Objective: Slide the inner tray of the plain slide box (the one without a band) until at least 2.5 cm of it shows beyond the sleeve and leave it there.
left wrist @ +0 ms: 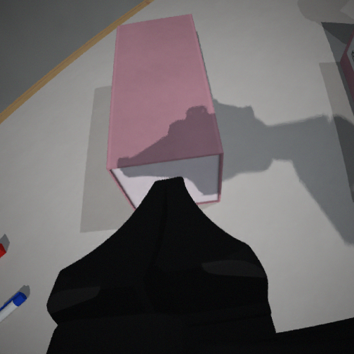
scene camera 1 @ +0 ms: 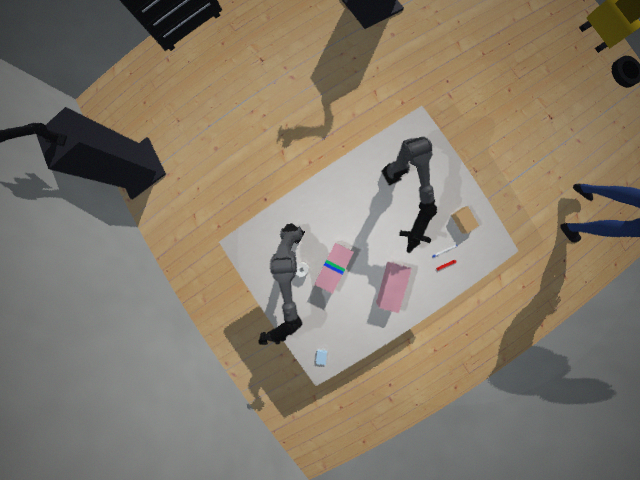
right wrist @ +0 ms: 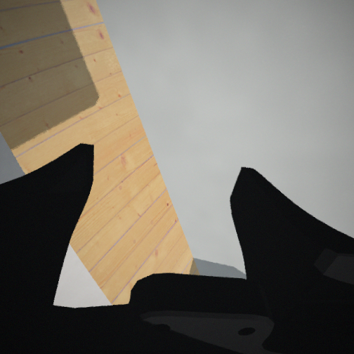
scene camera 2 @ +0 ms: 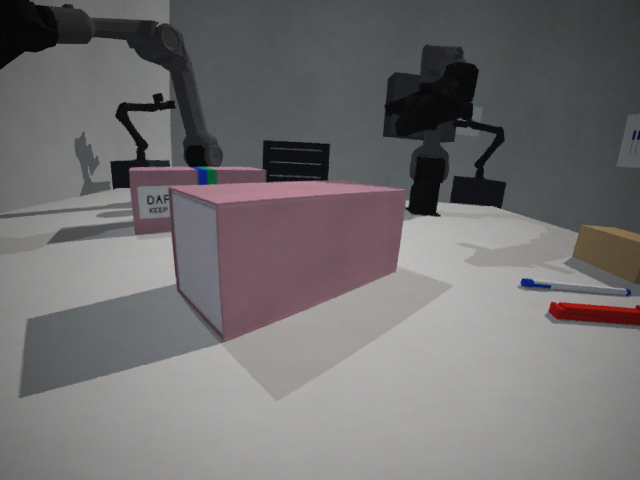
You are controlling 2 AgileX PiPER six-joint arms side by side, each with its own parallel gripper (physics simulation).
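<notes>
The plain pink slide box lies on the table. Its white inner tray shows at both ends, about flush with the sleeve. My left gripper is shut and empty. It hangs above the table near the box's upper end in scene camera 1; in the left wrist view its tips overlap the end face. My right gripper is open and empty, out beyond the table's left edge in scene camera 1.
The pink box with the blue and green band stands left of the plain box. A tan block, a white-blue pen and a red object lie right. A light blue block lies near a corner.
</notes>
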